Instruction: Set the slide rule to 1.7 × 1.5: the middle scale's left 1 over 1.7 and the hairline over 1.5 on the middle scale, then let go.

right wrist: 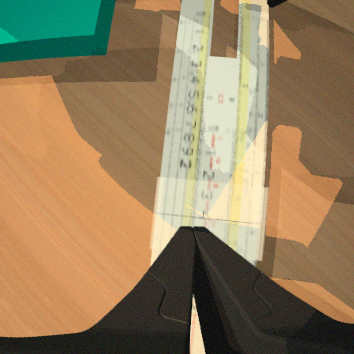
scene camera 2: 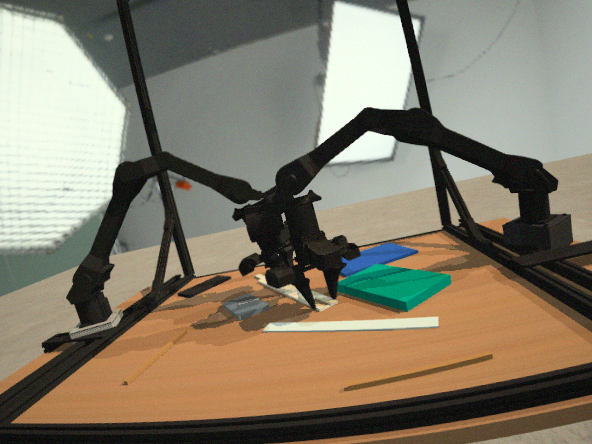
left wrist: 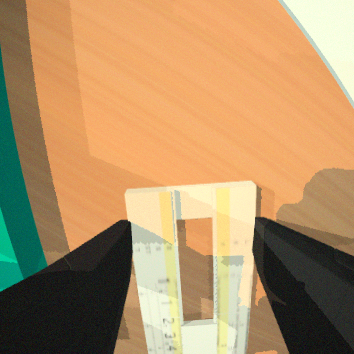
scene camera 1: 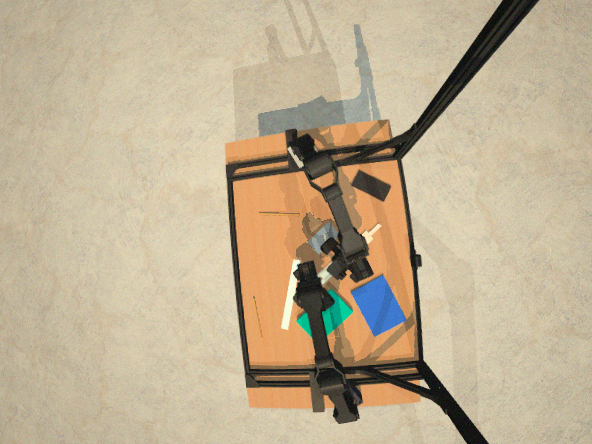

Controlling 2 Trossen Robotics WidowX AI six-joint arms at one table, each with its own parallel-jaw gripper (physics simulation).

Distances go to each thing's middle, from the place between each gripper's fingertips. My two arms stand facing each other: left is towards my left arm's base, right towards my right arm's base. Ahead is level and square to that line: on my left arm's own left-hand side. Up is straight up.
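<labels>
The long ruler (scene camera 2: 424, 322) is 30 mm to the left of my left hand and 100 mm ahead of it. Counting from that same left hand, the slide rule (right wrist: 235, 212) is 90 mm to the right of it and 140 mm behind it, the grey block (scene camera 2: 245, 306) is 70 mm behind it and 180 mm to the right of it, and the green block (scene camera 2: 401, 288) is 10 mm above it, 20 mm behind it and 140 mm to the left of it. Going by its middle, the green block is nearer to my left hand than to my right hand.
My right hand is 2 cm above the slide rule, 3 cm past it and 3 cm to the left of it. From my right hand, the middle slide (right wrist: 216, 146) is 5 cm to the right, 6 cm behind and 2 cm below, while the green block is 9 cm ahead, 20 cm to the left and 2 cm below. The grey block is 4 cm ahead of my right hand, 12 cm to the right of it and 2 cm below it.
</labels>
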